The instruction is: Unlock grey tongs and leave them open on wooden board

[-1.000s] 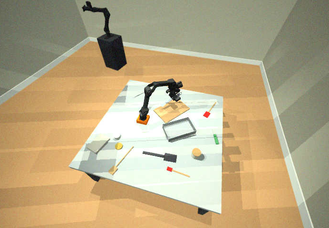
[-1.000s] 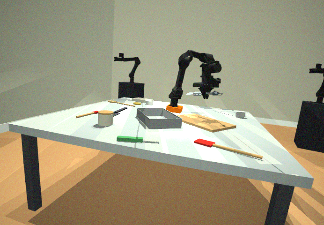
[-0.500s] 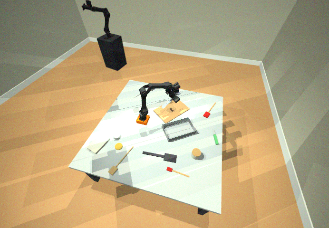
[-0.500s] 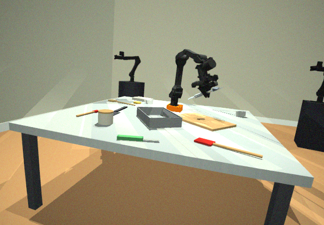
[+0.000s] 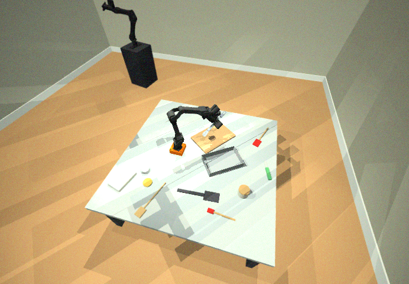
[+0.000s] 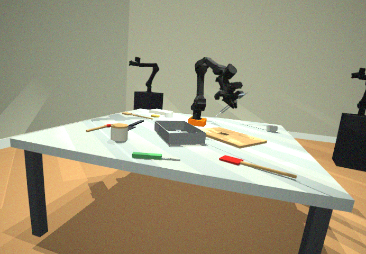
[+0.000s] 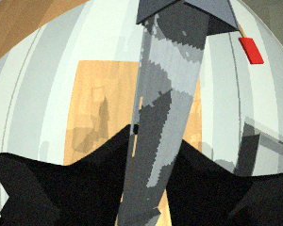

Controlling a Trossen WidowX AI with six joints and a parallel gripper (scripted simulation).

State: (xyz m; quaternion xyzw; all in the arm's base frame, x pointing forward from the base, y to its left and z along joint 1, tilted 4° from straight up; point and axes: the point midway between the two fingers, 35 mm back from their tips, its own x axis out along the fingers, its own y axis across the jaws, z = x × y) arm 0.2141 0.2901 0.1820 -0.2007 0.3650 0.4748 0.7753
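Right now my gripper tip is 16 cm above the wooden board, 2 cm to the left of it and 2 cm past it. Round my gripper tip: red spatula 38 cm ahead, 17 cm to the left, 17 cm below; roasting tin 25 cm to the right, 17 cm ahead, 14 cm below; green-handled tool 53 cm ahead, 16 cm below, 14 cm to the right.
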